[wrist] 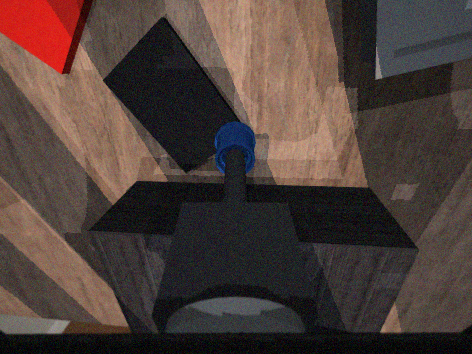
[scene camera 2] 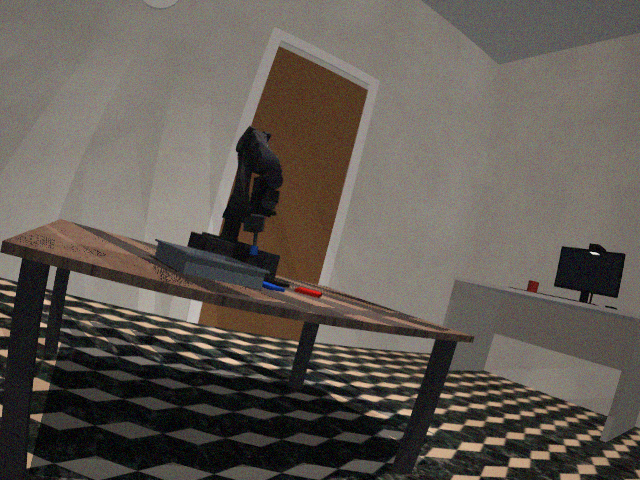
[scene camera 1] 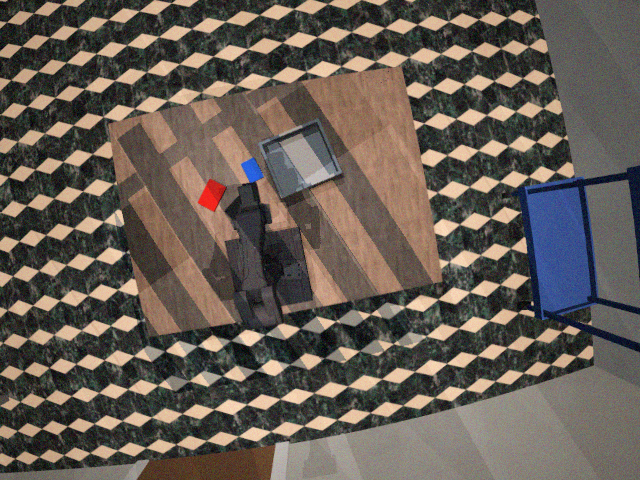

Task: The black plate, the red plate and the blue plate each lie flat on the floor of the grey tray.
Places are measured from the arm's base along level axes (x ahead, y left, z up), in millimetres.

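Where they show: end effector, tool point: (wrist: pixel 235 140) (scene camera 2: pixel 253 254); arm's base, origin of the base link: (scene camera 2: pixel 228 241) (scene camera 1: pixel 274 269).
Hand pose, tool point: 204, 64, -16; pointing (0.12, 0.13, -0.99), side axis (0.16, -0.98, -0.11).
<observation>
Things, the pixels of their top centre, and the offset from my tool point, as dx, dy, dz. Level surfaces: height alone.
- black plate, middle of its top: (wrist: pixel 175 107) (scene camera 2: pixel 267 279) (scene camera 1: pixel 242 214) -1, +66, -65
- red plate, middle of its top: (scene camera 2: pixel 309 290) (scene camera 1: pixel 211 195) +74, +186, -64
- blue plate, middle of its top: (scene camera 2: pixel 268 284) (scene camera 1: pixel 252 170) +167, +28, -65
- grey tray, middle of its top: (scene camera 2: pixel 209 254) (scene camera 1: pixel 300 157) +206, -157, -24
- wooden table, its level: dz -74
The black plate (scene camera 1: pixel 233 207) (scene camera 2: pixel 279 282) (wrist: pixel 170 95) lies on the table, partly hidden under the arm in scene camera 1. The red plate (scene camera 1: pixel 211 195) (scene camera 2: pixel 308 292) (wrist: pixel 40 30) lies flat on the table to its left. The blue plate (scene camera 1: pixel 252 170) (scene camera 2: pixel 273 286) lies on the table between the arm's front end and the grey tray (scene camera 1: pixel 310 155) (scene camera 2: pixel 222 273) (wrist: pixel 425 37), whose floor is bare. My blue suction cup (scene camera 2: pixel 253 250) (wrist: pixel 235 137) is open and holds nothing. It hangs above the table, near the black plate's lower right corner in the wrist view.
The dark arm base (scene camera 1: pixel 289 268) (wrist: pixel 350 220) stands on the wooden table (scene camera 1: pixel 372 103) (scene camera 2: pixel 361 315), close behind the black plate in the wrist view. The tray's raised walls stand to the right of the plates in scene camera 1. A blue chair (scene camera 1: pixel 560 248) stands off to the right.
</observation>
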